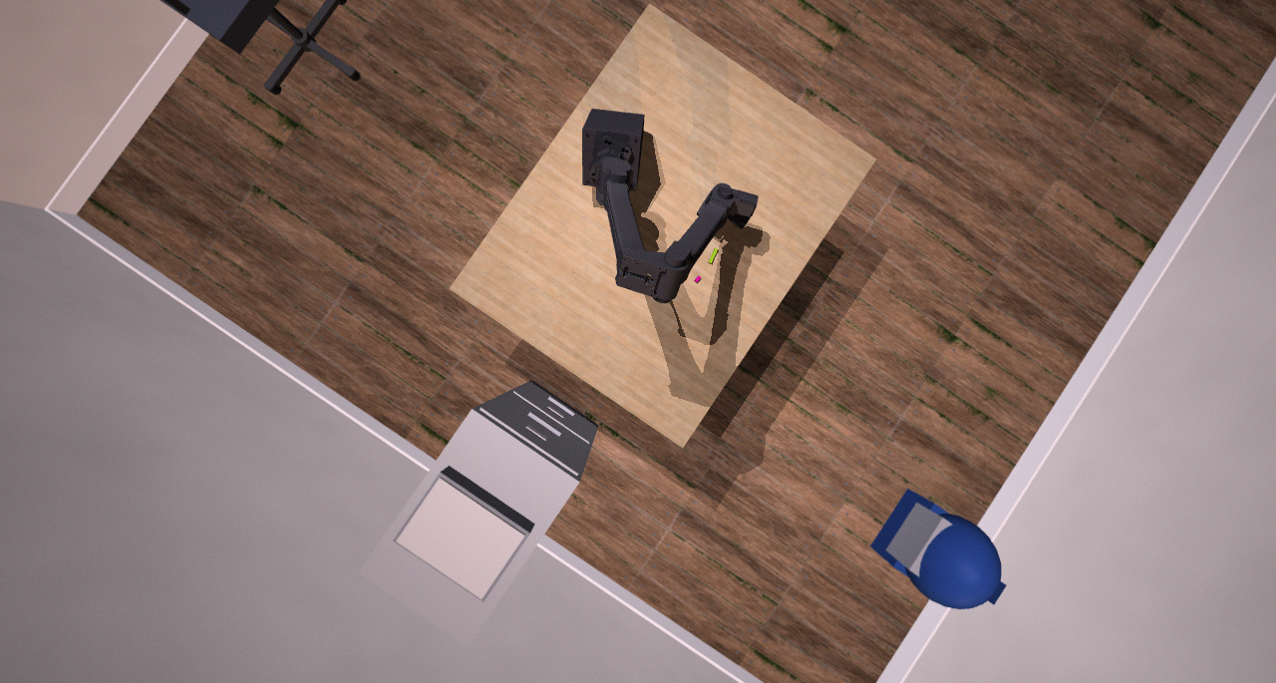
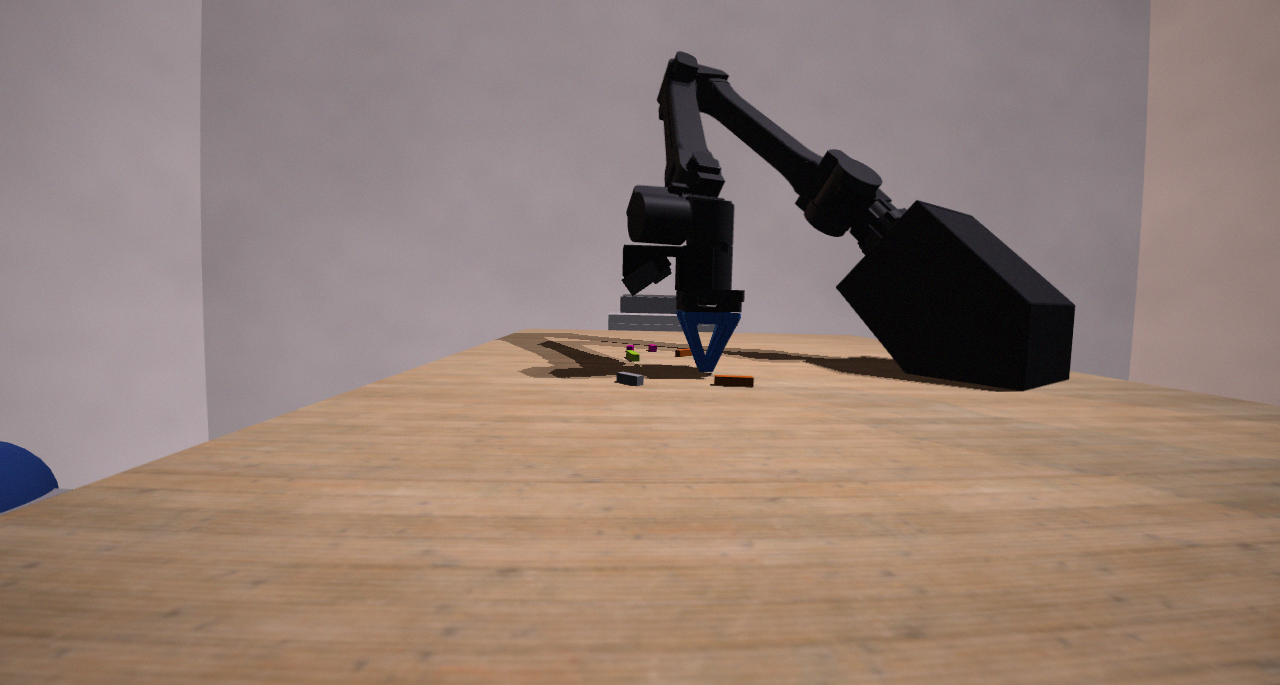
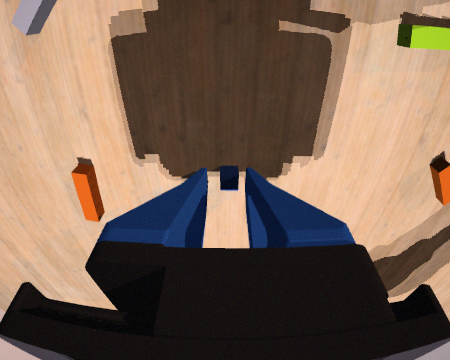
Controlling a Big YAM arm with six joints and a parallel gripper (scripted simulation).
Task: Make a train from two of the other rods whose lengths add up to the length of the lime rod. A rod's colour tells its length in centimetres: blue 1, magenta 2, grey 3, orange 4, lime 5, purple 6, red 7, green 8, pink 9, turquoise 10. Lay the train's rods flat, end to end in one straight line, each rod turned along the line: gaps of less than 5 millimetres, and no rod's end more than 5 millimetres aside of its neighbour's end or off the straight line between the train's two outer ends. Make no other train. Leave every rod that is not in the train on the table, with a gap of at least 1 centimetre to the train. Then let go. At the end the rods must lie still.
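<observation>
Right now the blue rod is 1 cm below my hand. Round my hand: grey rod (11 cm ahead, 6 cm to the left, 1 cm below); then lime rod (12 cm to the right, 6 cm ahead, 1 cm below).
</observation>
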